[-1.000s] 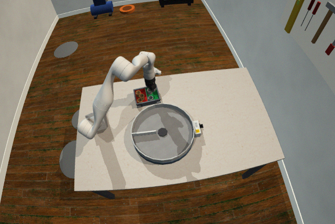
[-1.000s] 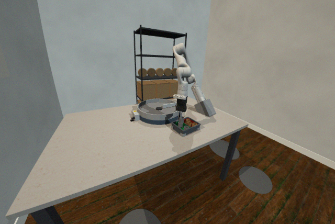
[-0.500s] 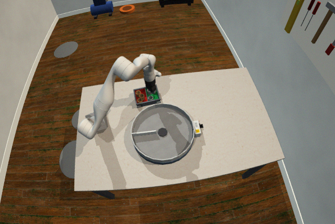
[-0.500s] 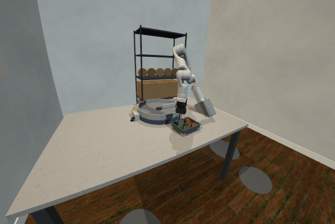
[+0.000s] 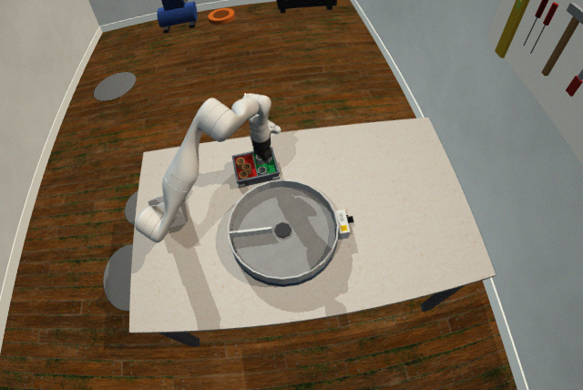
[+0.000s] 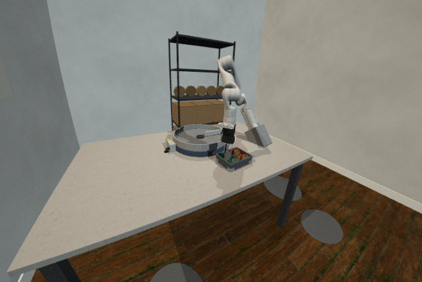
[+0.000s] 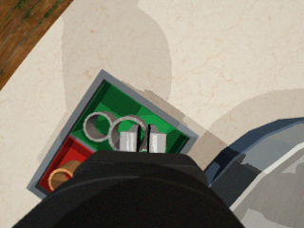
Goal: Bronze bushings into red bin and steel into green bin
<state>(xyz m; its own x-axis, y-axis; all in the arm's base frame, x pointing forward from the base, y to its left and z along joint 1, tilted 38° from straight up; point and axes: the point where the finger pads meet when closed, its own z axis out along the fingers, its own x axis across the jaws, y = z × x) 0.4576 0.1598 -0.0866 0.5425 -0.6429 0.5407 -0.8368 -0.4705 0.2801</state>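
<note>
Right now the bin is 60 mm behind my hand, 10 mm to the left of it and 70 mm below it. Also, from my hand: grey turntable: 10 mm behind, 330 mm to the right, 40 mm below.
</note>
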